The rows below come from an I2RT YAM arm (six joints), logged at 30 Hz.
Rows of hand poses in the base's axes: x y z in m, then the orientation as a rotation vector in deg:
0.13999, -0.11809, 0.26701, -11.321, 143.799, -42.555
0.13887, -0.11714, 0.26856, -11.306, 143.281, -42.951
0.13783, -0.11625, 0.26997, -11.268, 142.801, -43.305
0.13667, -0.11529, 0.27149, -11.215, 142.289, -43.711
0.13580, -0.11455, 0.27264, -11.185, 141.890, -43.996
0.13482, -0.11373, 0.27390, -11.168, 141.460, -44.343
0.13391, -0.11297, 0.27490, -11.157, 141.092, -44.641
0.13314, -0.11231, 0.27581, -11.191, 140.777, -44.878
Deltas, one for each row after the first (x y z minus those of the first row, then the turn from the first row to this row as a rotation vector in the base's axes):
-0.00112, 0.00095, 0.00155, -0.348, -0.419, 0.031
-0.00216, 0.00184, 0.00296, -0.659, -0.816, 0.046
-0.00332, 0.00280, 0.00448, -1.009, -1.235, 0.046
-0.00419, 0.00354, 0.00563, -1.262, -1.564, 0.062
-0.00517, 0.00436, 0.00689, -1.568, -1.906, 0.077
-0.00608, 0.00512, 0.00789, -1.831, -2.198, 0.093
-0.00685, 0.00578, 0.00880, -2.053, -2.438, 0.139

